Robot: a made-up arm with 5 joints. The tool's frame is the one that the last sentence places.
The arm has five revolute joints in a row. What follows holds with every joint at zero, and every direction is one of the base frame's.
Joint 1 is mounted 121 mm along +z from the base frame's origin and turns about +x.
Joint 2 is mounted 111 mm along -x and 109 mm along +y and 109 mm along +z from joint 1 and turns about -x.
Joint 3 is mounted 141 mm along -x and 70 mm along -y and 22 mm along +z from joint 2 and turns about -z.
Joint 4 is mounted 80 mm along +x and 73 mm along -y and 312 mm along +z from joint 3 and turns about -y.
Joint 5 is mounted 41 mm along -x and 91 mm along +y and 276 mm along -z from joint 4 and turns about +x.
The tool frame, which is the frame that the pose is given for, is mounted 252 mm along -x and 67 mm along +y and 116 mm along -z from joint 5; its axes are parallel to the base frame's.
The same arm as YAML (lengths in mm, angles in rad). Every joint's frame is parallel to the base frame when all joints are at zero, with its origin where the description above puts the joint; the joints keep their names.
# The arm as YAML. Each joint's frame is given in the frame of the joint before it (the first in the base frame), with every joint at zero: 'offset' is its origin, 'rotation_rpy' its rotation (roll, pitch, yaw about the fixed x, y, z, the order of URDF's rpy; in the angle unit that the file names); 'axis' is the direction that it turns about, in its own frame. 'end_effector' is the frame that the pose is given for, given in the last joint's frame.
length_unit: mm
angle_unit: rad
chain:
  - id: joint 1
    offset: [0.0, 0.0, 121.0]
    rotation_rpy: [0.0, 0.0, 0.0]
    axis: [1.0, 0.0, 0.0]
  - id: joint 2
    offset: [-111.0, 109.0, 109.0]
    rotation_rpy: [0.0, 0.0, 0.0]
    axis: [-1.0, 0.0, 0.0]
  - id: joint 3
    offset: [-141.0, -70.0, 22.0]
    rotation_rpy: [0.0, 0.0, 0.0]
    axis: [0.0, 0.0, -1.0]
  - id: joint 4
    offset: [80.0, -73.0, 312.0]
    rotation_rpy: [0.0, 0.0, 0.0]
    axis: [0.0, -1.0, 0.0]
  - id: joint 5
    offset: [-41.0, 91.0, -276.0]
    rotation_rpy: [0.0, 0.0, 0.0]
    axis: [1.0, 0.0, 0.0]
end_effector:
  offset: [-252.0, 67.0, -116.0]
  rotation_rpy: [0.0, 0.0, 0.0]

